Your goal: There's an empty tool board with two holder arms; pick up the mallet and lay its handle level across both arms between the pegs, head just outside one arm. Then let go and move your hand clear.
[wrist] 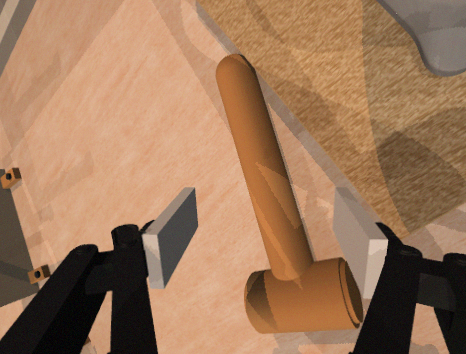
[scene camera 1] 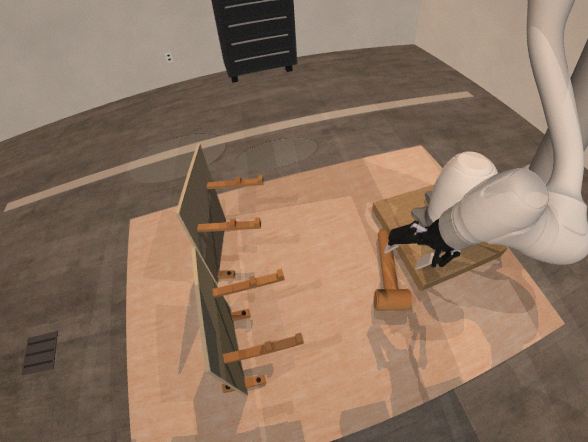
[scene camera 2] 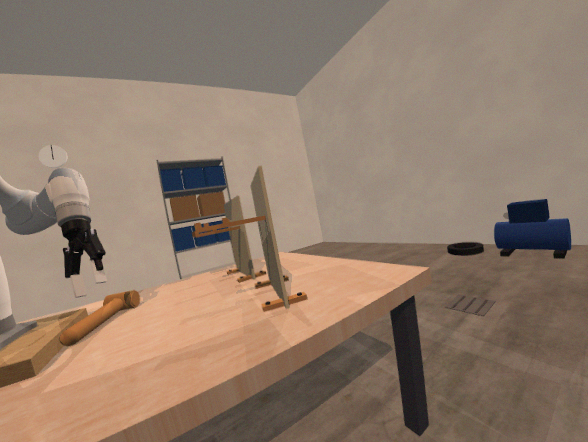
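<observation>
The orange-brown mallet lies on the table, its handle end close to the wooden base block. My gripper is open and empty, raised above the mallet; in the wrist view the handle's head end shows between the fingers. Two upright panels stand across the table: a far board and a near board. Each bears two pegged arms, with no tool on them: far-board arms and near-board arms.
The wooden base block lies beside the mallet, under the robot's base. Small feet hold the boards up and stick out at table level. The arms reach out from the boards toward the mallet's side, well above the table.
</observation>
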